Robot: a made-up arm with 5 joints.
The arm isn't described. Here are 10 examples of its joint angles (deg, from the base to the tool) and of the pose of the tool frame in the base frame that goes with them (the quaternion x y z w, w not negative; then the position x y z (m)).
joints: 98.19 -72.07 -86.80 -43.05 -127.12
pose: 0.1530 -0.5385 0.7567 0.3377 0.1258 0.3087 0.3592
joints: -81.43 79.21 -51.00 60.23 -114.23
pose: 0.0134 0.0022 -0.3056 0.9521 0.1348 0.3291 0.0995
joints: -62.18 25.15 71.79 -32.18 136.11
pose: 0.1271 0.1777 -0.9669 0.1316 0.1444 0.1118 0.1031
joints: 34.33 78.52 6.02 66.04 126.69
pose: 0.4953 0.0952 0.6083 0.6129 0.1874 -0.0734 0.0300
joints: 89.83 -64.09 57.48 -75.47 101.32
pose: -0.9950 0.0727 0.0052 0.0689 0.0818 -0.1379 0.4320
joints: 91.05 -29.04 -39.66 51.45 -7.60
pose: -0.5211 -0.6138 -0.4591 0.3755 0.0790 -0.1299 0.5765
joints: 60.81 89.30 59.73 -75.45 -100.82
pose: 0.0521 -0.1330 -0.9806 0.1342 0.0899 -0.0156 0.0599
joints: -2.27 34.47 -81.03 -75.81 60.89
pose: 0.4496 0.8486 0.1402 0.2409 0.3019 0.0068 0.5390
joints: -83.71 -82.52 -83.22 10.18 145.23
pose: -0.4123 -0.7327 -0.4981 0.2122 0.0494 -0.3249 0.3697
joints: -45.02 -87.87 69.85 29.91 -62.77
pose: 0.5179 -0.3588 -0.1384 0.7641 0.1982 0.1123 0.3432
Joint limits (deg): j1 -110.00..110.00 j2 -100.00..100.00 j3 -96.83..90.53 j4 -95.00..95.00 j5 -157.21..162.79
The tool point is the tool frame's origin. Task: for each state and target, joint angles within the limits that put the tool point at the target. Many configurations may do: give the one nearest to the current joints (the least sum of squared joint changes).
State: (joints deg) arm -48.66 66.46 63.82 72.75 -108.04
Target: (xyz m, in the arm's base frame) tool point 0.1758 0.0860 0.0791
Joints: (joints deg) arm -43.78 52.71 30.31 61.22 -108.04
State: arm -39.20 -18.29 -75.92 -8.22 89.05
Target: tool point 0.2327 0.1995 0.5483
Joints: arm -53.61 -4.92 -35.99 5.67 89.05
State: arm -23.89 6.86 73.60 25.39 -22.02
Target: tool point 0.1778 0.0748 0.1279
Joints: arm -39.27 3.85 70.69 25.20 -22.02
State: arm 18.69 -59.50 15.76 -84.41 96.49
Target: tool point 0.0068 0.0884 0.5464
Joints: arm 50.06 -69.50 -15.34 -69.29 96.49
